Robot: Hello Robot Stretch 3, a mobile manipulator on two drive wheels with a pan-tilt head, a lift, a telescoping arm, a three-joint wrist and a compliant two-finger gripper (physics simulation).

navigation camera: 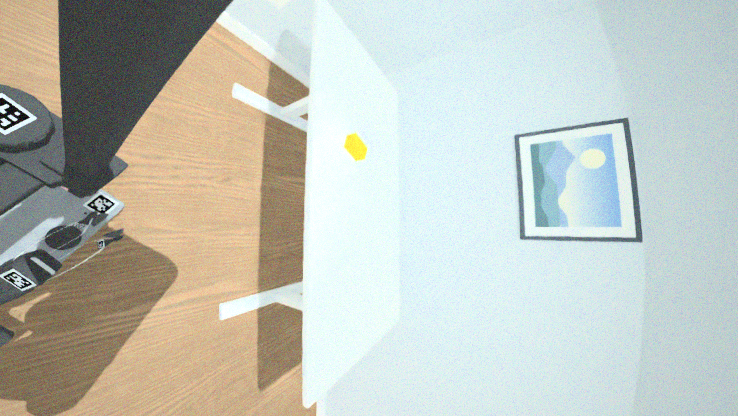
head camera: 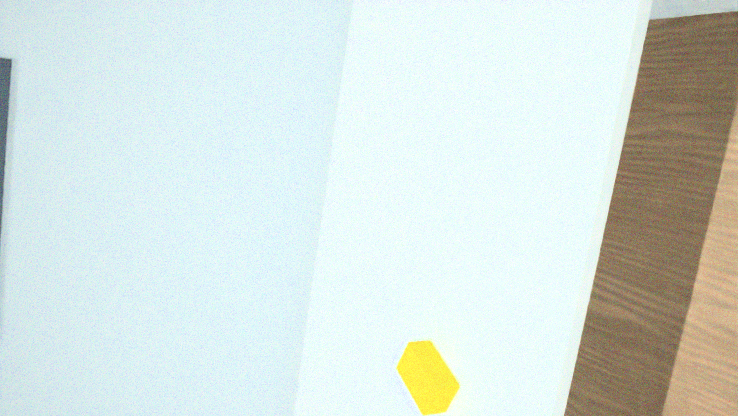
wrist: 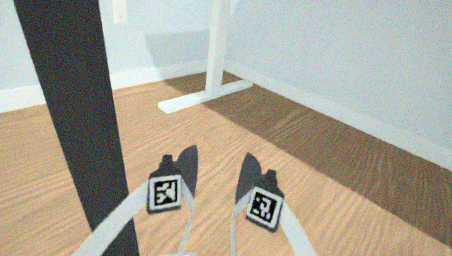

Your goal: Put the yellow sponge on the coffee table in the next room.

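The yellow sponge (head camera: 427, 377) (navigation camera: 355, 146) lies flat on a white table (head camera: 465, 180) (navigation camera: 351, 248) with T-shaped feet. In the head camera view it is near the bottom edge; in the navigation camera view it is on the upper half of the table top. My gripper (wrist: 219, 167) is open and empty, low over the wooden floor and well away from the sponge. In the navigation camera view the folded wrist and gripper are at the left, over the base. A coffee table in another room does not show in these views.
The white table stands against a pale wall (navigation camera: 454, 289) with a framed picture (navigation camera: 578, 180). One table foot (wrist: 185, 101) shows ahead in the wrist view. The dark mast (wrist: 82, 125) runs down its left side. Wooden floor (navigation camera: 206, 206) lies between base and table.
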